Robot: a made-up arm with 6 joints. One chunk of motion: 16 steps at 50 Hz.
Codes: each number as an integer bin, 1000 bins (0 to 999) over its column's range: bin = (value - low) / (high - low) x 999, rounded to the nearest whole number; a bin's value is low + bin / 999 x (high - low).
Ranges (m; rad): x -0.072..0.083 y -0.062..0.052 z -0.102..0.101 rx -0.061..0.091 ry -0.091..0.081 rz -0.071..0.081
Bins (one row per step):
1: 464 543 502 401 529 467
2: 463 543 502 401 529 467
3: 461 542 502 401 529 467
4: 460 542 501 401 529 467
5: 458 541 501 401 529 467
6: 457 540 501 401 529 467
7: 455 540 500 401 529 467
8: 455 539 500 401 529 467
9: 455 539 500 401 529 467
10: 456 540 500 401 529 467
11: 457 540 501 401 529 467
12: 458 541 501 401 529 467
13: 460 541 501 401 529 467
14: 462 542 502 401 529 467
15: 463 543 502 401 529 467
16: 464 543 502 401 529 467
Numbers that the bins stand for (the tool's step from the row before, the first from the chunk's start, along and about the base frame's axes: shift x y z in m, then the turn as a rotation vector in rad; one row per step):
1: -0.00001 -0.00004 0.00001 0.00001 0.00008 0.00006
2: -0.00016 -0.00004 0.00001 0.00001 0.00008 0.00006
3: -0.00047 -0.00015 0.00001 0.00001 0.00008 0.00006
4: -0.00063 -0.00015 -0.00020 0.00001 0.00008 0.00006
5: -0.00094 -0.00026 -0.00020 0.00001 0.00008 0.00006
6: -0.00109 -0.00038 -0.00020 0.00001 0.00008 0.00006
7: -0.00140 -0.00038 -0.00040 0.00001 0.00008 0.00006
8: -0.00140 -0.00049 -0.00040 0.00001 0.00008 0.00006
9: -0.00140 -0.00049 -0.00040 0.00001 0.00008 0.00006
10: -0.00125 -0.00038 -0.00040 0.00001 0.00008 0.00006
11: -0.00109 -0.00038 -0.00020 0.00001 0.00008 0.00006
12: -0.00094 -0.00026 -0.00020 0.00001 0.00008 0.00006
13: -0.00063 -0.00026 -0.00020 0.00001 0.00008 0.00006
14: -0.00032 -0.00015 0.00001 0.00001 0.00008 0.00006
15: -0.00016 -0.00004 0.00001 0.00001 0.00008 0.00006
16: -0.00001 -0.00004 0.00001 0.00001 0.00008 0.00006

